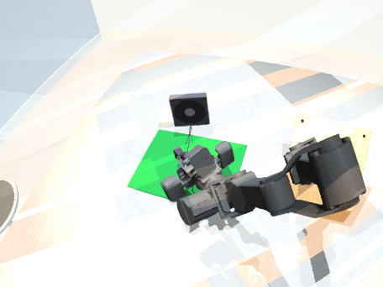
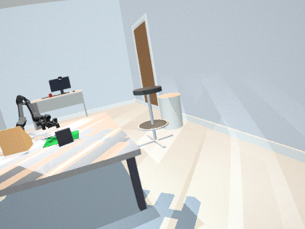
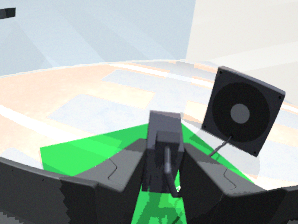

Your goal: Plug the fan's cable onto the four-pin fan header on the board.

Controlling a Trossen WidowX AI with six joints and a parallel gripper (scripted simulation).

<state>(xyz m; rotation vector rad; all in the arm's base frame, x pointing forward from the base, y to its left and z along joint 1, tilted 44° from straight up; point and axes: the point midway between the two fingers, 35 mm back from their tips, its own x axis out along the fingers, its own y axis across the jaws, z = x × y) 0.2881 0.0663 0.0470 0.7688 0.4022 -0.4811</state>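
My gripper tip is now 1 cm short of the dark fan plug and 1 cm above it. From my gripper tip the other things lie so: fan (22 cm to the right, 7 cm ahead, 6 cm below); green board (13 cm below, 5 cm to the right, 2 cm ahead).
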